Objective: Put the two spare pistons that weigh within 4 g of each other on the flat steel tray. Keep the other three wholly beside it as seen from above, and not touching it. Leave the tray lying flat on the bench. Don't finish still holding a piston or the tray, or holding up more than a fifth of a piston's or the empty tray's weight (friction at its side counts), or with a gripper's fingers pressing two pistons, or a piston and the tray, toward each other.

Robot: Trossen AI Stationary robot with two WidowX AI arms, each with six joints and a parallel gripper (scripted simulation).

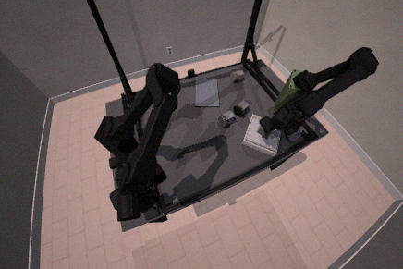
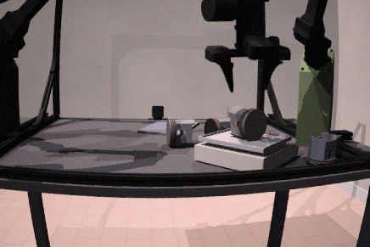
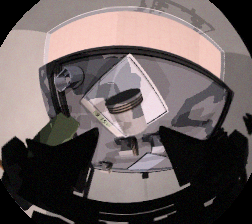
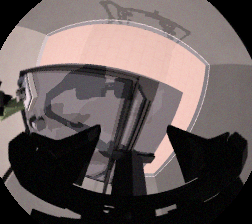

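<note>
The white scale pan is 150 mm below my left hand, 20 mm behind it and 10 mm to the left of it. The rest, counted from my left hand: flat grey steel tray 430 mm behind, 200 mm below, 160 mm to the right; then piston 470 mm behind, 160 mm below, 70 mm to the left.
</note>
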